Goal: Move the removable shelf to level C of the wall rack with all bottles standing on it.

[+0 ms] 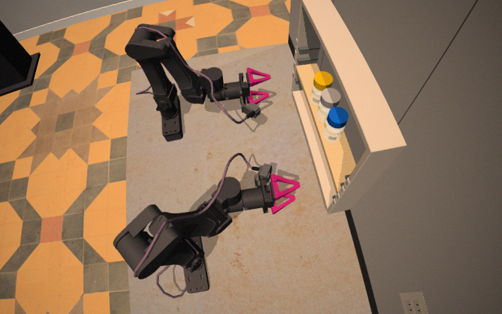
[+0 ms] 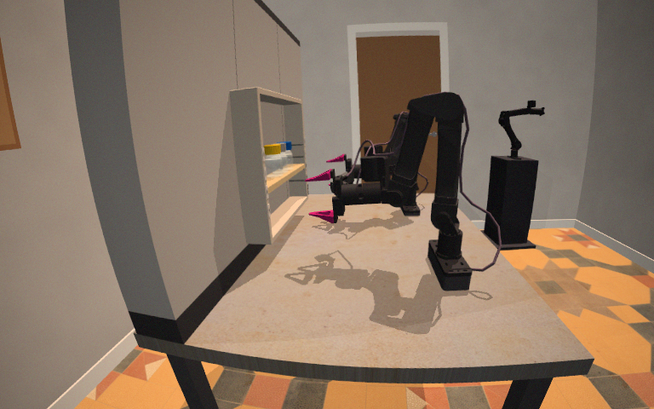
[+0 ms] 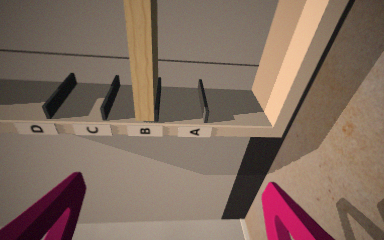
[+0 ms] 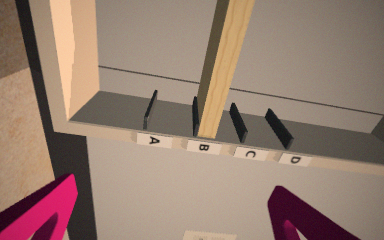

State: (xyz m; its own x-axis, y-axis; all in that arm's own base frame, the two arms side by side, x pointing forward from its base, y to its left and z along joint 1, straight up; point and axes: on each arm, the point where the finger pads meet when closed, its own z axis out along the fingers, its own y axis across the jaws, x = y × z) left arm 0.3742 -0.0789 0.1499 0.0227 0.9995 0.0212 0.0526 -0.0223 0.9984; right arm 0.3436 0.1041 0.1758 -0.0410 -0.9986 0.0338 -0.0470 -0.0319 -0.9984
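Now: the yellow-capped bottle 13 cm ahead of my left hand, 13 cm to the right of it and 9 cm above it. Also, from my left hand: grey-capped bottle (13 cm ahead, 19 cm to the right, 9 cm above); wooden shelf (13 cm ahead, 20 cm to the right, 3 cm above); wall rack (13 cm ahead, 20 cm to the right, 9 cm above).
The blue-capped bottle lies 150 mm ahead of my right hand, 130 mm to the left of it and 90 mm above it. From my right hand the other things lie so: grey-capped bottle 150 mm ahead, 190 mm to the left, 90 mm above; wooden shelf 160 mm ahead, 180 mm to the left, 30 mm above; wall rack 160 mm ahead, 180 mm to the left, 90 mm above.
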